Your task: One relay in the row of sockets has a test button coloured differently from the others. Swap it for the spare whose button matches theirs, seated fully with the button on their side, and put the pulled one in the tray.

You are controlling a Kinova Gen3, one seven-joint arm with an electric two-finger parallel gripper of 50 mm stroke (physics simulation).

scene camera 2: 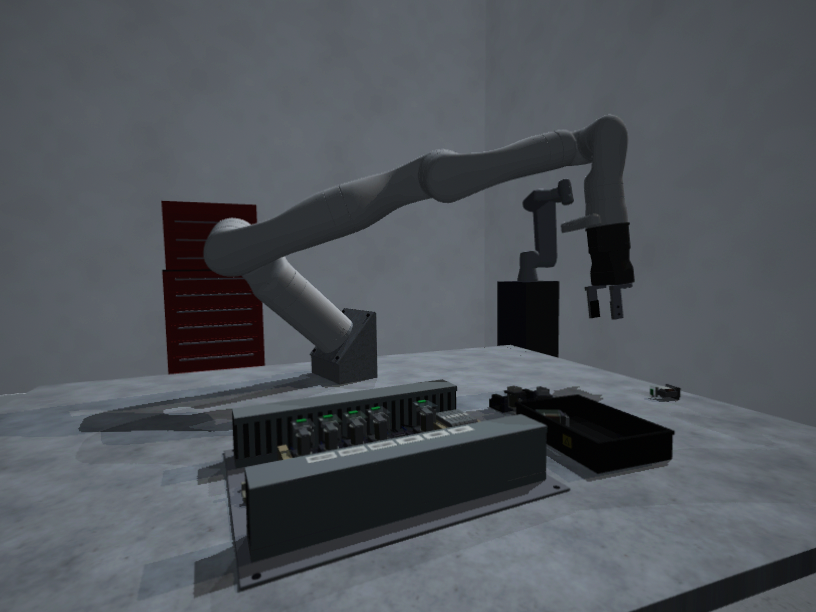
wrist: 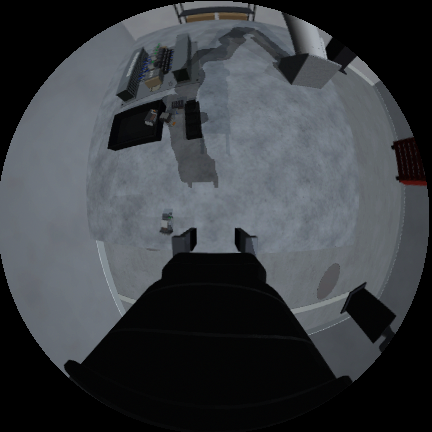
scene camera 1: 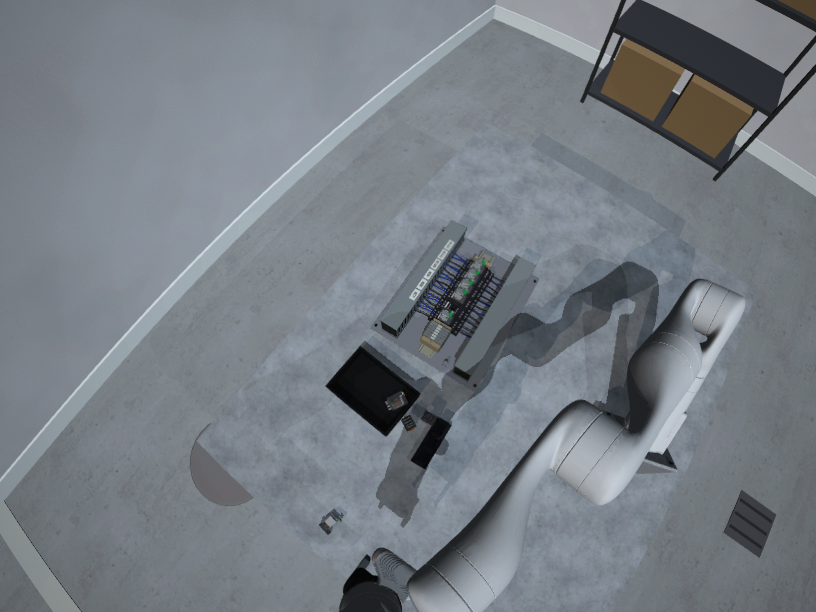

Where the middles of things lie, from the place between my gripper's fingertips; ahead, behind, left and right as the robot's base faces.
Scene:
The black spare holder [scene camera 1: 425,452] is 250 mm to the right of my hand, 120 mm below it and 30 mm ahead of it. From my hand the other things lie so: black tray [scene camera 2: 604,439] (280 mm to the right, 190 mm ahead, 110 mm below).

